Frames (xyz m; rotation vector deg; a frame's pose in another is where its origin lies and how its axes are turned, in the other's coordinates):
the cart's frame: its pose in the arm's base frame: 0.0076 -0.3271 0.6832 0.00 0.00 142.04
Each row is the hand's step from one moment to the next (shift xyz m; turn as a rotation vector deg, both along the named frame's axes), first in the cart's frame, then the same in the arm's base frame.
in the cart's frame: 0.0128 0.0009 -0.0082 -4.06 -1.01 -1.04
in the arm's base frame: -0.0106 0.0072 -0.0082 3.82 -1.70 -1.04
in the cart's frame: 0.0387 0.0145 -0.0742 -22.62 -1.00 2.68
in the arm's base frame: -0.0394 0.0124 -0.0742 18.45 -13.13 2.68
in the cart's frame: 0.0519 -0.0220 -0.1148 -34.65 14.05 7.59
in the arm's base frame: -0.0274 0.0493 -0.1148 18.68 -32.39 7.59
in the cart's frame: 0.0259 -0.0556 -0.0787 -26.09 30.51 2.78
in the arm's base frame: 0.0138 0.0598 -0.0787 1.80 -40.10 2.78
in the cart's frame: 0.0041 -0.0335 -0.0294 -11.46 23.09 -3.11
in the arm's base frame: 0.0174 0.0289 -0.0294 -5.17 -25.25 -3.11
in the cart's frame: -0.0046 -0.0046 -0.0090 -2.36 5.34 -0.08
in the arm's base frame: 0.0065 0.0008 -0.0090 -1.42 -5.66 -0.08
